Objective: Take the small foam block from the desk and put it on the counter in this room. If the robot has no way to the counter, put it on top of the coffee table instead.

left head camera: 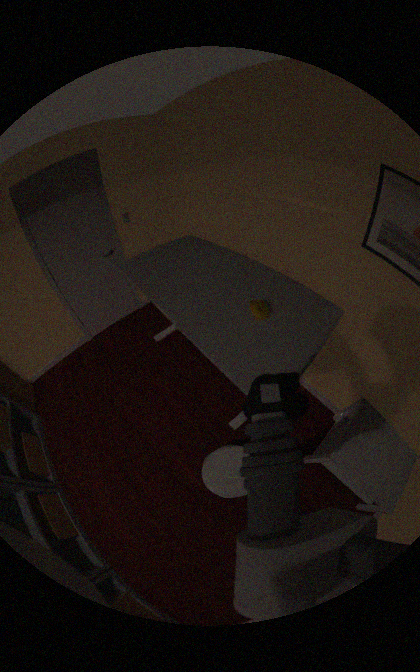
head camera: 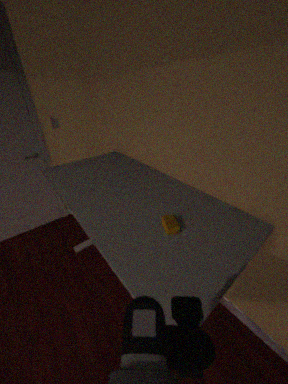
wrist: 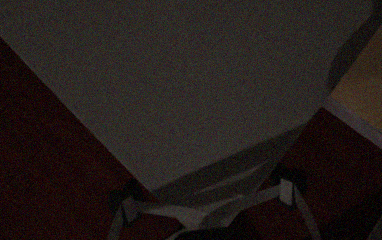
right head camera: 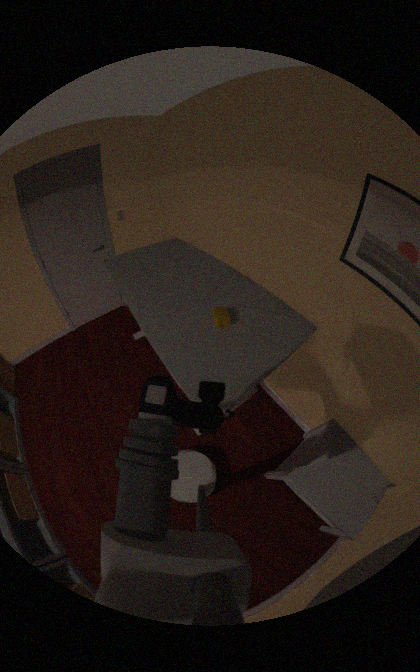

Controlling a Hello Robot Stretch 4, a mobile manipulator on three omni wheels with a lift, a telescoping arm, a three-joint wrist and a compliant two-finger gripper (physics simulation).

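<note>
The small foam block is yellow and lies on the grey desk, nearer its right end. The desk also fills much of the wrist view, where the block does not show. My gripper is open, its two fingertips wide apart at the bottom of the wrist view, over the desk's near corner, with no thing between them. In the head camera views the wrist hides the fingers. No counter or coffee table can be made out for certain.
A pale door is at the left. A low grey-white table-like piece stands by the wall at the right. A white round object is beside my arm. Dark shelving is at the lower left.
</note>
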